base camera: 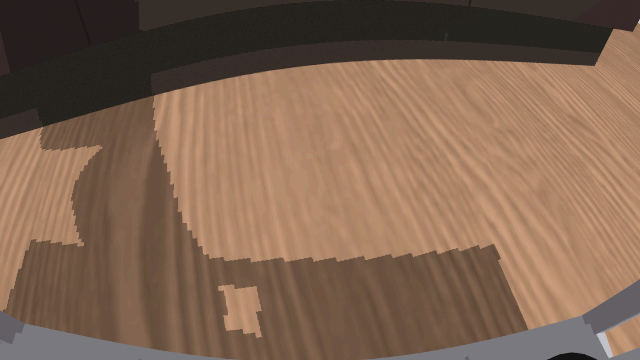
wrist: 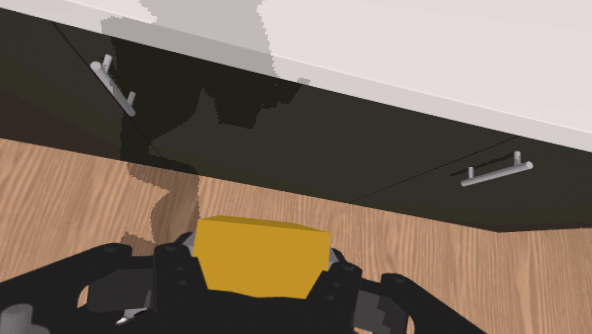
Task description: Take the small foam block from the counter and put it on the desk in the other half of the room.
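Frame: origin at the arm's base, x left, y back, z up, level; metres.
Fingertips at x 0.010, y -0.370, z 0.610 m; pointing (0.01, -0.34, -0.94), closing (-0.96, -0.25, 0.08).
A point is followed by its place in that frame.
The small foam block (wrist: 262, 260) {x 0.014, y -0.365, z 0.672 m} is yellow and sits between the two black fingers at the bottom middle of the wrist view. My gripper (wrist: 262, 249) {x 0.010, y -0.370, z 0.610 m} is shut on it, with one fingertip against each side. The block is held up above the wooden floor, in front of the counter. The counter (wrist: 425, 60) {x -0.088, y -0.622, z 0.513 m} has a pale top that crosses the upper part of the wrist view. The desk does not show in either view.
Dark cabinet fronts (wrist: 310, 145) {x -0.033, y -0.592, z 0.235 m} with two bar handles (wrist: 115, 90) {x 0.256, y -0.501, z 0.358 m} (wrist: 497, 174) {x -0.323, y -0.623, z 0.359 m} stand below the counter top. In the base view the dark cabinet base (base camera: 350, 25) {x -0.080, y -0.661, z -0.318 m} runs across the top, beyond a stretch of wooden floor (base camera: 350, 150) {x -0.062, y -0.441, z -0.397 m}. The arm's shadow falls on the floor and cabinets.
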